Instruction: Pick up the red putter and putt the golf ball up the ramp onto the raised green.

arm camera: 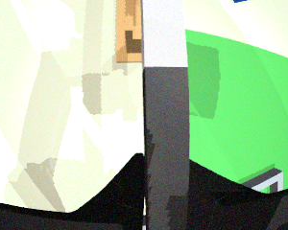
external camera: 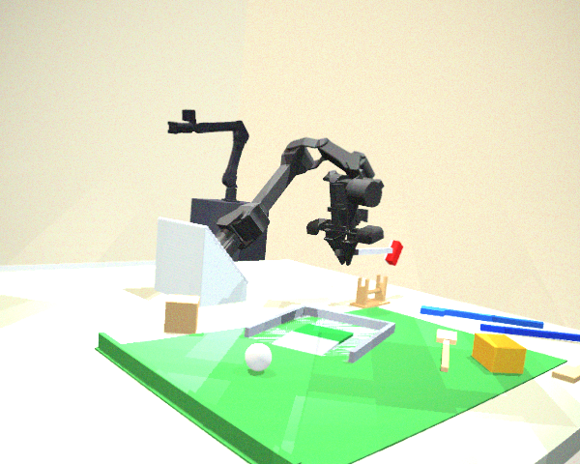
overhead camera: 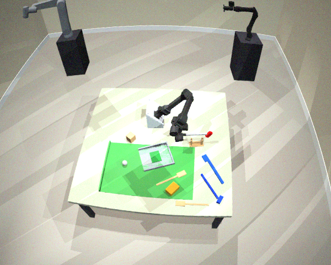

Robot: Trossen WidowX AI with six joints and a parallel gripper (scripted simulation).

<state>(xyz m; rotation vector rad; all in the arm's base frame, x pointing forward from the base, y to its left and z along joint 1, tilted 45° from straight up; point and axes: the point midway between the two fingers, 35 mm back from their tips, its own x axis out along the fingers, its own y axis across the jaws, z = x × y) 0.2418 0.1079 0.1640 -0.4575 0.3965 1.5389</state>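
My gripper tip is now 110 mm to the right of the red putter, 20 mm below it and 10 mm past it. Also, from my gripper tip: small wooden stand 130 mm to the left, 80 mm below, 10 mm behind; then tan cube 420 mm to the right, 80 mm below, 70 mm behind; then green mat 270 mm to the right, 230 mm ahead, 110 mm below.
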